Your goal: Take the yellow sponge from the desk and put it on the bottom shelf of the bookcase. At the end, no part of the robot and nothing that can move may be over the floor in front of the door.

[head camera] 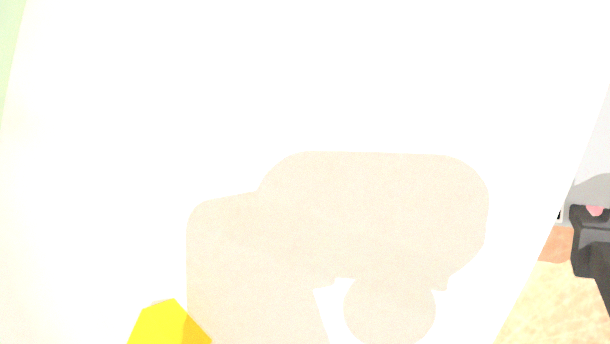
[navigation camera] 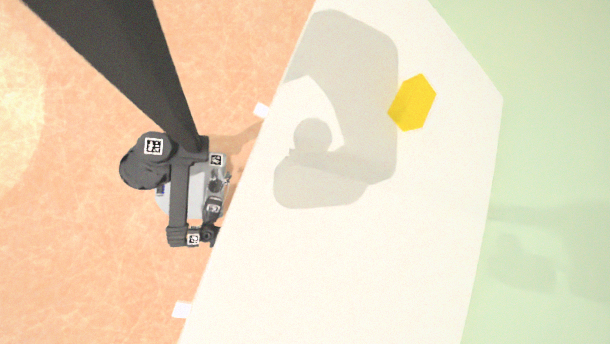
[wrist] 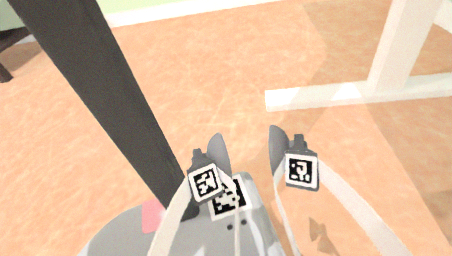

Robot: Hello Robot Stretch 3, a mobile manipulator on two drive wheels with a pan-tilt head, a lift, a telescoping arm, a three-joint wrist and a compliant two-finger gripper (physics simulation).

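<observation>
The yellow sponge point(head camera: 167, 325) point(navigation camera: 412, 102) lies on the white desk point(head camera: 125, 100) point(navigation camera: 350, 270). In the head camera view it is cut off by the bottom edge; in the navigation camera view it lies near the desk's far side, by the green wall. My gripper point(wrist: 247, 146) is open, with nothing between its fingertips, and points down over the robot's grey base beside the dark mast. In the navigation camera view the folded wrist is at the desk's near edge, apart from the sponge. The desk hides part of it. The bookcase and the door do not show.
A white desk leg with a foot bar point(wrist: 320, 98) stands on the orange floor in the wrist view. Parts of dark furniture legs point(wrist: 4, 72) show at that view's left edge. A green wall point(navigation camera: 555, 150) runs behind the desk. The robot's shadow falls across the desk top.
</observation>
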